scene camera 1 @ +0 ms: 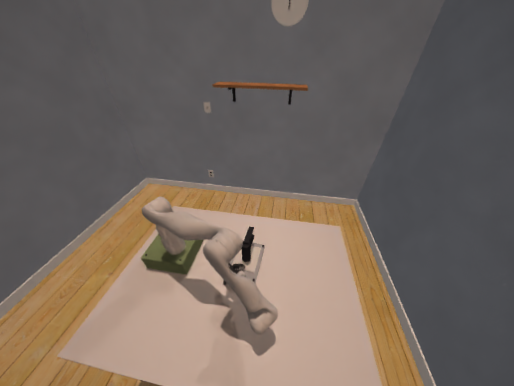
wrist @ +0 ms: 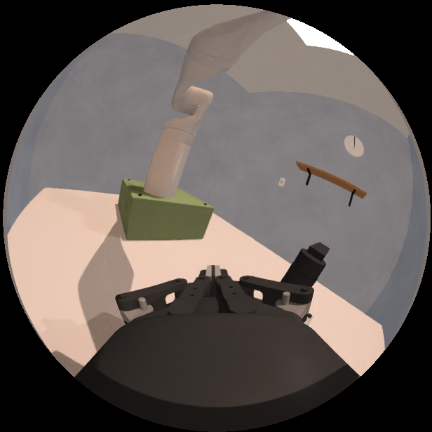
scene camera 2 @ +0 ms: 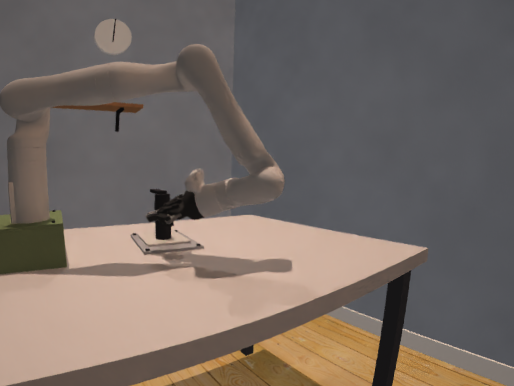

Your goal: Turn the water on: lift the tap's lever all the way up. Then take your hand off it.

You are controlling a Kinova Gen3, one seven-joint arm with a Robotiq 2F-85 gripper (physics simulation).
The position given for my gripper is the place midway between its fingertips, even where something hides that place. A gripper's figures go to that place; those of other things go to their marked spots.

Labels:
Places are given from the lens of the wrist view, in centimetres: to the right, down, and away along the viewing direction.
my gripper (wrist: pixel 213 273): 0, 6, 16
black lever (wrist: pixel 309 262): 11, 6, 15

